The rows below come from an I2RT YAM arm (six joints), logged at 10 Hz.
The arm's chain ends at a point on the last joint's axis. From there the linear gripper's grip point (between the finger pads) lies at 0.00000 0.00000 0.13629 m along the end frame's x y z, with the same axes.
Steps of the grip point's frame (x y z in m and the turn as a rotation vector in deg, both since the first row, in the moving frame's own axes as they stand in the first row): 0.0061 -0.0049 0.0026 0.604 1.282 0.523; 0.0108 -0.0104 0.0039 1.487 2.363 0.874; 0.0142 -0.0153 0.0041 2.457 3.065 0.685; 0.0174 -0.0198 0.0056 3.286 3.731 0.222; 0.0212 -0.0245 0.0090 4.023 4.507 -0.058; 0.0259 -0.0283 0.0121 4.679 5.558 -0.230; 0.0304 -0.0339 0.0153 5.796 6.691 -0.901
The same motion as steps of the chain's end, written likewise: 0.0030 -0.0035 0.0026 0.604 1.282 0.523; 0.0052 -0.0069 0.0041 1.487 2.363 0.874; 0.0069 -0.0095 0.0044 2.457 3.065 0.685; 0.0085 -0.0120 0.0061 3.286 3.731 0.222; 0.0105 -0.0149 0.0098 4.023 4.507 -0.058; 0.0127 -0.0172 0.0132 4.679 5.558 -0.230; 0.0147 -0.0200 0.0169 5.796 6.691 -0.901
